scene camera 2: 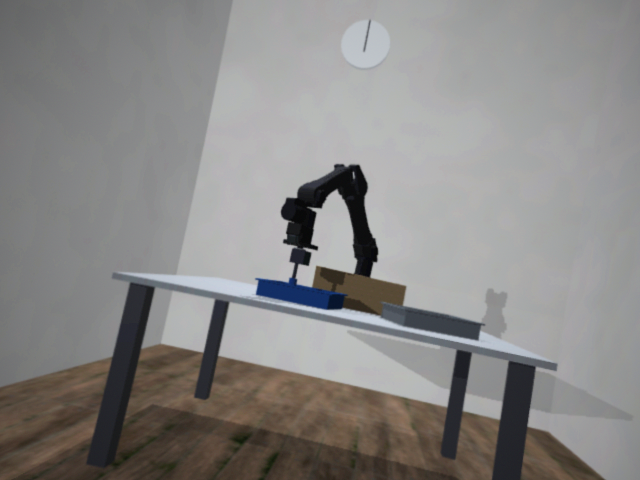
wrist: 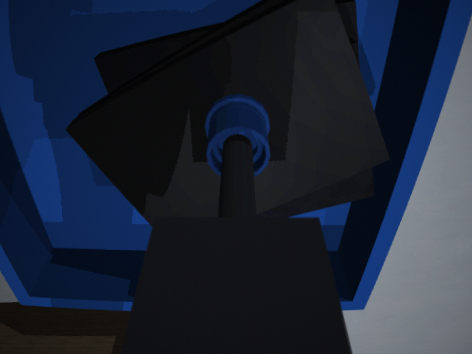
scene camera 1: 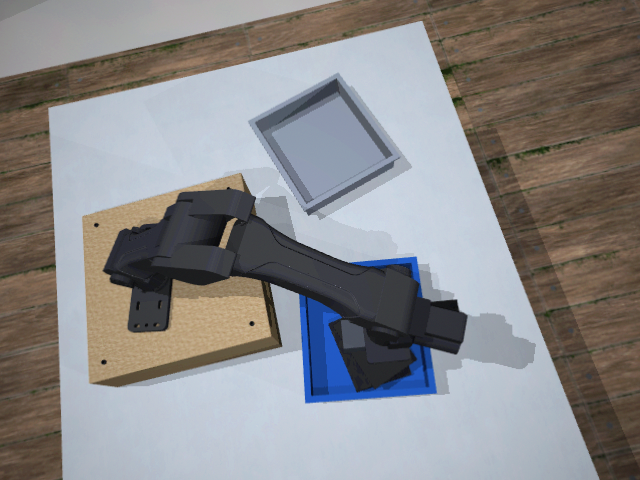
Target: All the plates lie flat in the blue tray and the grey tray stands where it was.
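Pixels of known places: hand, tool point: point(wrist: 237, 121); arm's base, link origin: point(scene camera 2: 361, 280) point(scene camera 1: 154, 276).
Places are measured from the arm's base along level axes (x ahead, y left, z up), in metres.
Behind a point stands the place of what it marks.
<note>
Several dark square plates point(scene camera 1: 377, 373) {y -0.175, x 0.392, z -0.065 m} point(wrist: 326, 105) {y -0.161, x 0.413, z -0.065 m} lie stacked flat and fanned at slightly different angles in the blue tray point(scene camera 1: 312, 352) {y -0.130, x 0.274, z -0.105 m} point(scene camera 2: 296, 295) {y -0.073, x 0.475, z -0.086 m} point(wrist: 97, 225) {y -0.028, x 0.291, z -0.106 m}, at the front right of the table. My suction cup point(scene camera 2: 292, 281) point(wrist: 237, 116) points straight down at the middle of the top plate, on it or just above it. The suction is off, and the plate rests on the stack. In the overhead view my arm's wrist hides the cup and part of the stack. The grey tray point(scene camera 1: 279, 166) {y 0.242, x 0.216, z -0.058 m} point(scene camera 2: 430, 321) {y 0.320, x 0.415, z -0.081 m} stands empty at the back of the table.
My arm is mounted on a wooden base block point(scene camera 1: 199, 343) {y -0.124, x 0.093, z 0.009 m} point(scene camera 2: 366, 290) {y 0.068, x 0.178, z -0.033 m} to the left of the blue tray. The white table's right edge point(scene camera 1: 509, 248) {y 0.058, x 0.662, z -0.108 m} runs close past both trays.
</note>
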